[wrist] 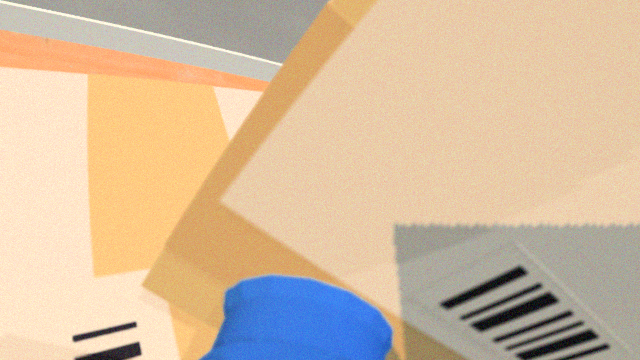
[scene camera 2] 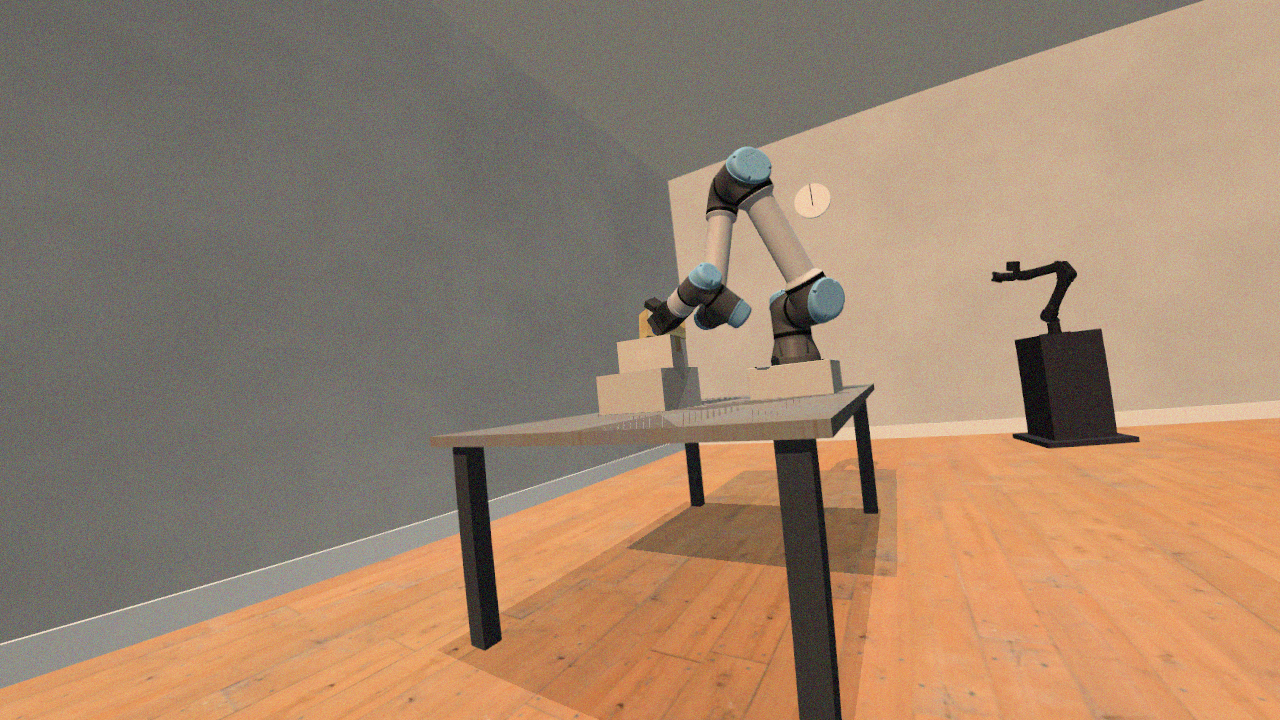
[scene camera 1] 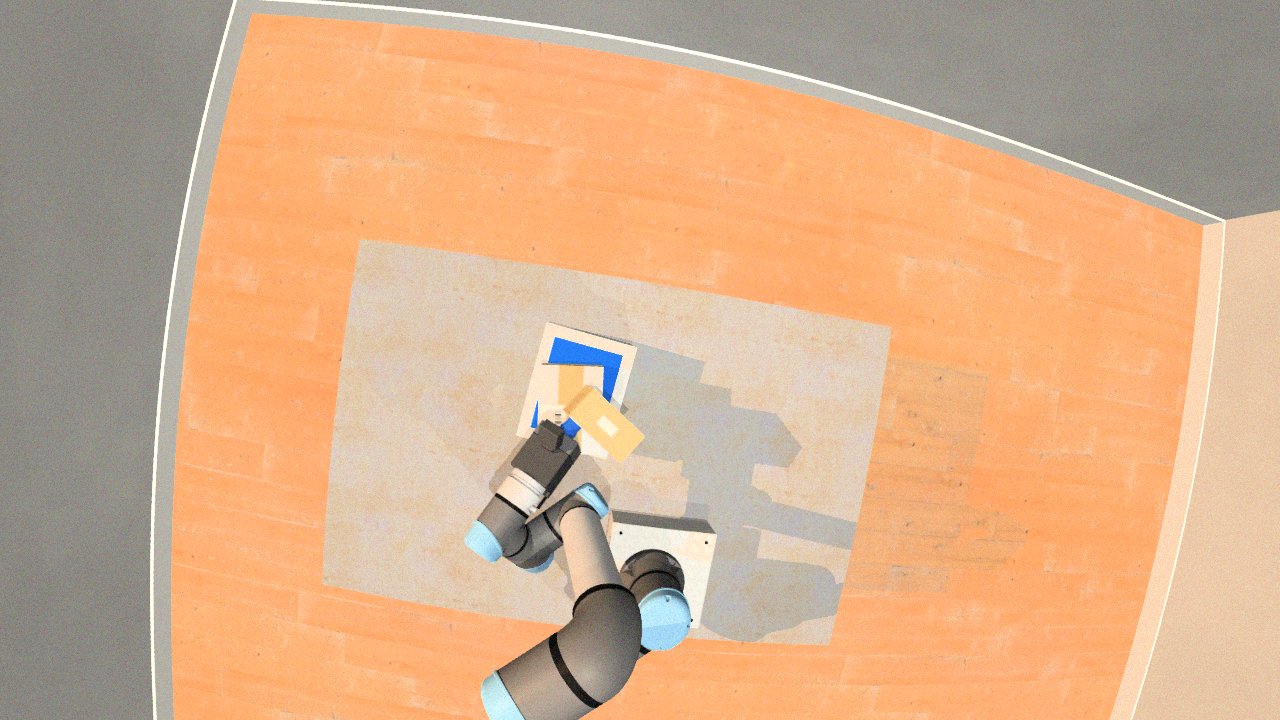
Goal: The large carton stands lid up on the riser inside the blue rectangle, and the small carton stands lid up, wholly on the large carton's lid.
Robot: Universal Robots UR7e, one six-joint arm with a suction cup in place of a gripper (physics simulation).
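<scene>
The large carton (scene camera 1: pixel 571 385) (scene camera 2: pixel 646 354) (wrist: pixel 135 175), cream with a tan band on its lid, stands lid up on the riser (scene camera 1: pixel 543 360) (scene camera 2: pixel 631 394), over the blue rectangle (scene camera 1: pixel 586 347). The small tan carton (scene camera 1: pixel 605 423) (scene camera 2: pixel 643 324) (wrist: pixel 430 125) is tipped on its side above the large carton's lid and reaches out past its right side in scene camera 1. My blue suction cup (scene camera 1: pixel 571 428) (wrist: pixel 305 317) is against its face with the cream panel and barcode. That face points sideways, toward the arm. I cannot tell whether the cartons touch.
The arm's mounting block (scene camera 1: pixel 698 577) (scene camera 2: pixel 792 380) stands on the grey table (scene camera 1: pixel 429 313) (scene camera 2: pixel 537 431), beside the riser. The arm bends over the table toward the cartons. A black pedestal (scene camera 2: pixel 1065 389) with a small dark arm stands farther off on the floor.
</scene>
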